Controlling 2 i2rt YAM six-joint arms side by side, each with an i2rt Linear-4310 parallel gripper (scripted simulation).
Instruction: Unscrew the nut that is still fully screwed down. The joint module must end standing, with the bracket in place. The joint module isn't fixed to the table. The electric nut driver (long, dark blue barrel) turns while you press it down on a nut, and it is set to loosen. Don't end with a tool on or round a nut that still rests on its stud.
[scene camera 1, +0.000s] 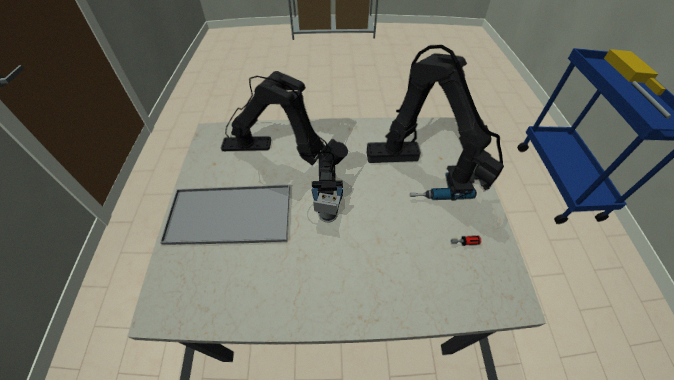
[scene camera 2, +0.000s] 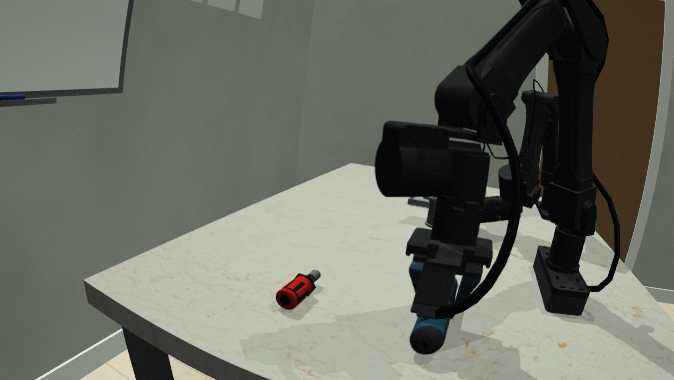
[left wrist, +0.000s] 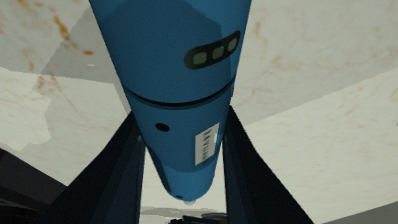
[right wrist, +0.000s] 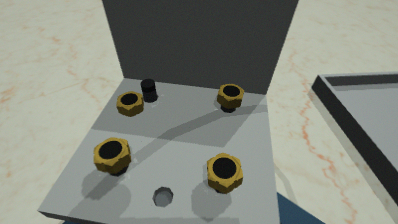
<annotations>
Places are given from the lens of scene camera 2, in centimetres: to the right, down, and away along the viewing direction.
my left gripper (scene camera 2: 435, 314): 12, 16, 47
electric nut driver (scene camera 2: 428, 335): 10, 15, 38
red-handled hand driver (scene camera 2: 288, 297): -6, 13, 48
The marked spots on the red-handled hand driver and the electric nut driver are 18 cm apart.
</annotations>
